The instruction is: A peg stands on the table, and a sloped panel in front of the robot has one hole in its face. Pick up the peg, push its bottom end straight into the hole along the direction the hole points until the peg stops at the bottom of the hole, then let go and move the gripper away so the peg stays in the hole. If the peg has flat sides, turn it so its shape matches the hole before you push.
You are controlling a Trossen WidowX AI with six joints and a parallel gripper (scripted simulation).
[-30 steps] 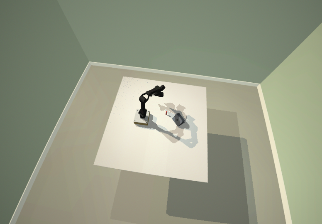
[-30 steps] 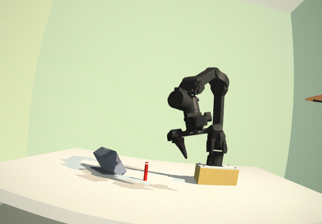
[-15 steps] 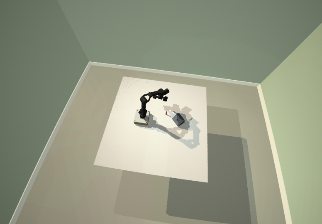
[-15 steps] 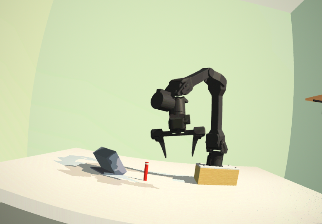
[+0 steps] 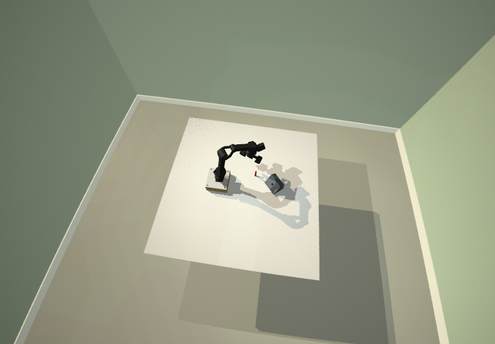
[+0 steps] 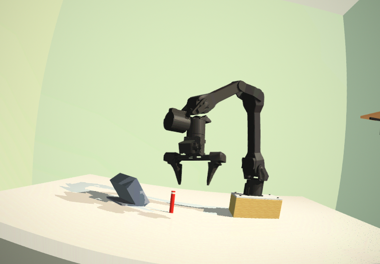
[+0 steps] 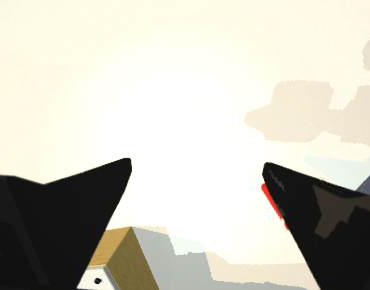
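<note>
Right now the red peg is 5 cm ahead of my gripper tip, 10 cm to the right of it and 6 cm below it. From my gripper tip the other things lie so: grey sloped panel: 20 cm ahead, 20 cm to the right, 7 cm below.
</note>
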